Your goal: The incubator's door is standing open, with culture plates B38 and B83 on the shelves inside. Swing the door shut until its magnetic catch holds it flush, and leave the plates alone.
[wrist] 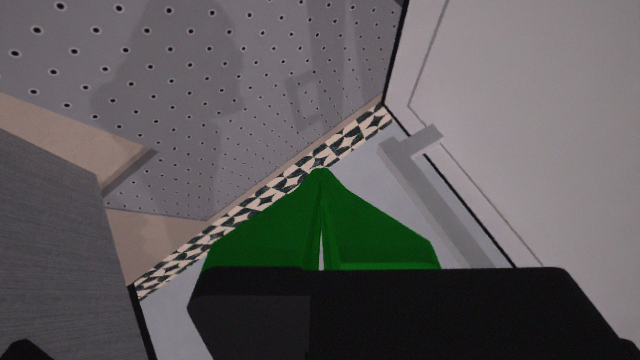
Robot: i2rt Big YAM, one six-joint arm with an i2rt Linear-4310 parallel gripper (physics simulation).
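The incubator's door is a pale panel filling the right side of the wrist view, with a dark edge line. Its grey bar handle stands off the door's face near that edge, and its lower end is hidden behind the gripper body. My gripper is shut, its green fingertips together and empty. In the view the fingertips lie to the left of the handle, with a gap between them. Culture plates B38 and B83 and the shelves do not show in this view.
A perforated grey panel fills the upper left. A dark grey wood-grained block stands at the left edge. A patterned black-and-cream strip runs diagonally behind the fingers, beside a pale blue-grey surface.
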